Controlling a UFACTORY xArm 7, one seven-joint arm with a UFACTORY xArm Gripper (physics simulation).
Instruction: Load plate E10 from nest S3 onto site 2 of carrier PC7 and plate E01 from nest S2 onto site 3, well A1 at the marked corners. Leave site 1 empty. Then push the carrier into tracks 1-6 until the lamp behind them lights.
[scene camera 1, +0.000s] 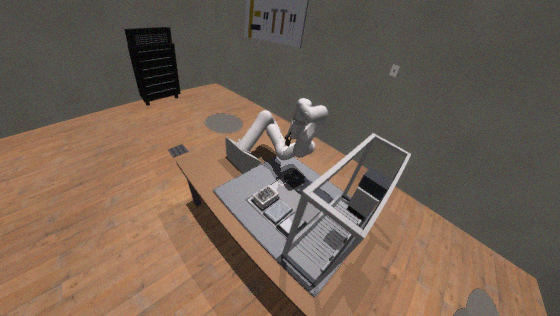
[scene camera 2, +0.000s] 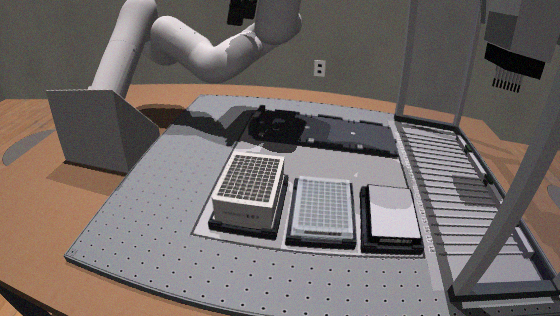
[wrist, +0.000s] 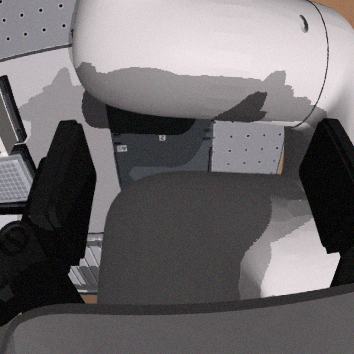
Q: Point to a perforated deck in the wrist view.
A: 248, 147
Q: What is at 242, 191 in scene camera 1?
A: A perforated deck.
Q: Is my gripper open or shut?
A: Open.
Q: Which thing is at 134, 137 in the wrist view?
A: A black carrier.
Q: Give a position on a clear well plate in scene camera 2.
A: At 323, 210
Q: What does my gripper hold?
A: Nothing.
